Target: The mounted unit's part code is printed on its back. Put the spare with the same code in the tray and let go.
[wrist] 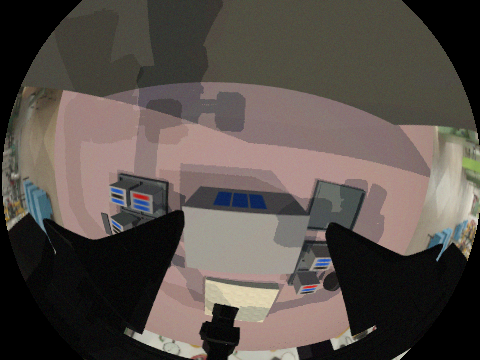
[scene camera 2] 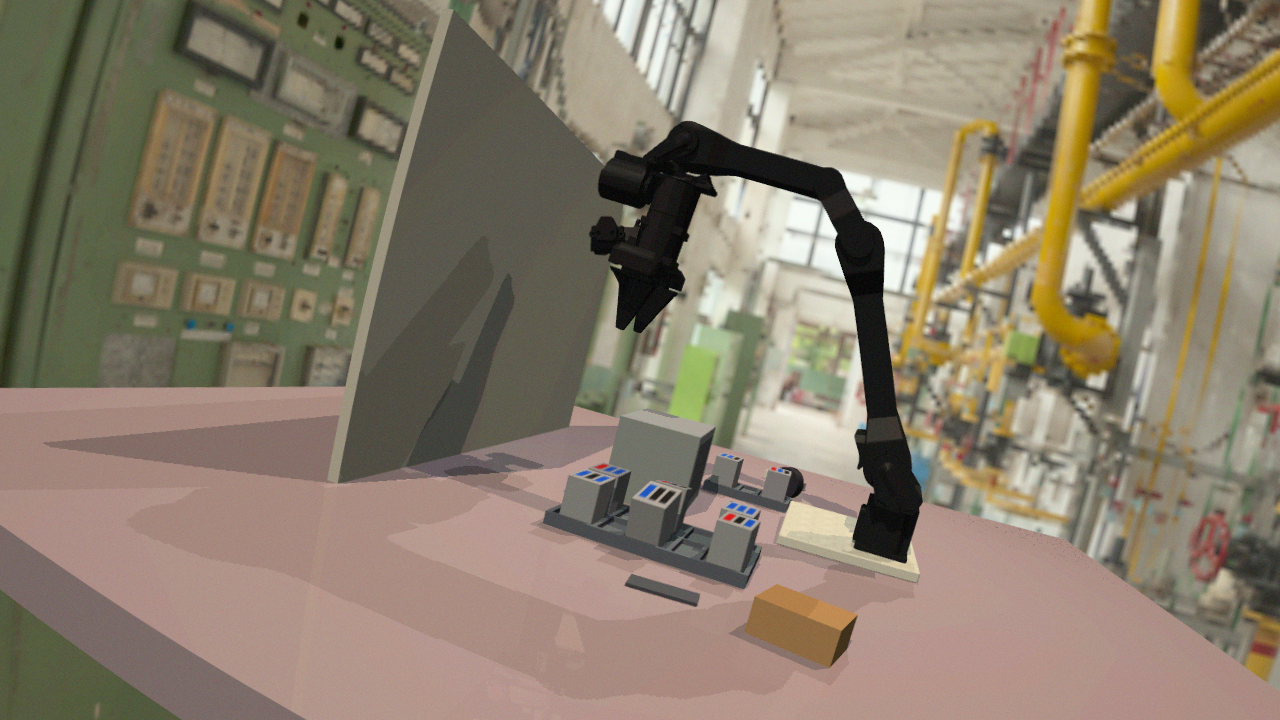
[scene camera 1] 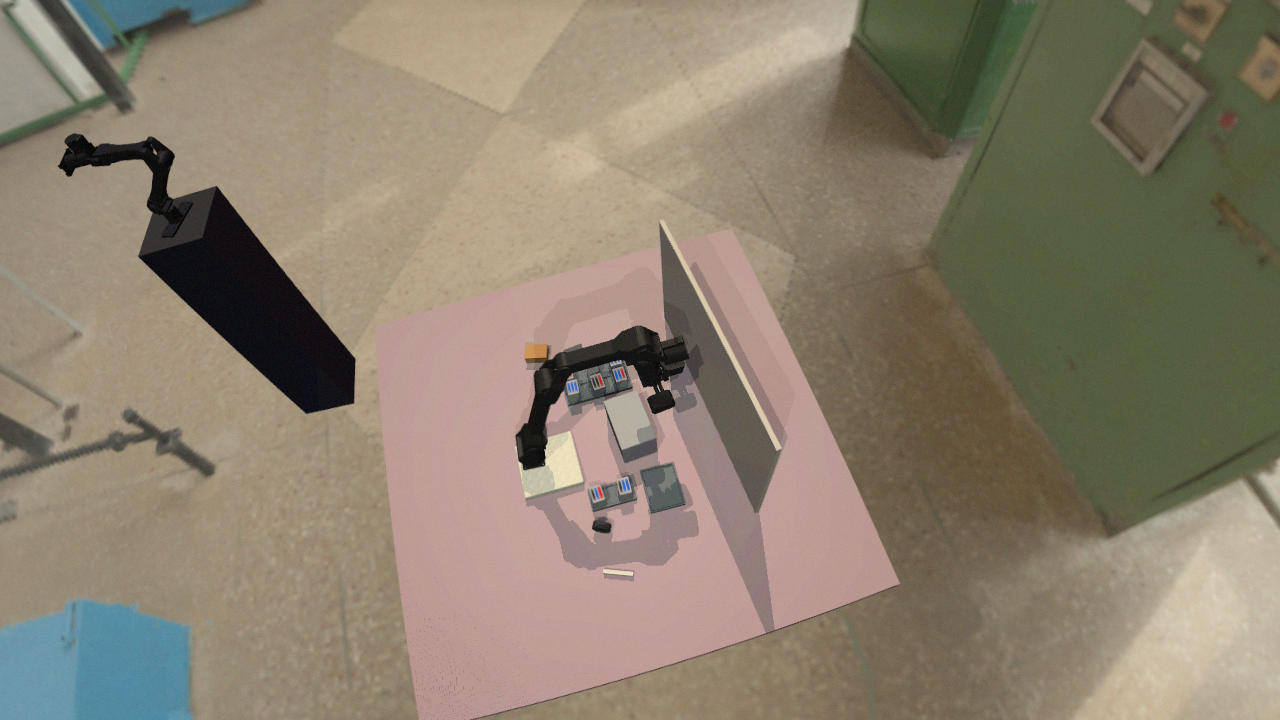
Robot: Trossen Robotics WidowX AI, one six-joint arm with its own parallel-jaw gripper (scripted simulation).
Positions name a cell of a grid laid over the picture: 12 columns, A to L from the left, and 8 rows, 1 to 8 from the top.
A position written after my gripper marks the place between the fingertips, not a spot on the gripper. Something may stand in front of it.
Labels:
my gripper: wrist G6; scene camera 2 F4; scene camera 1 G5

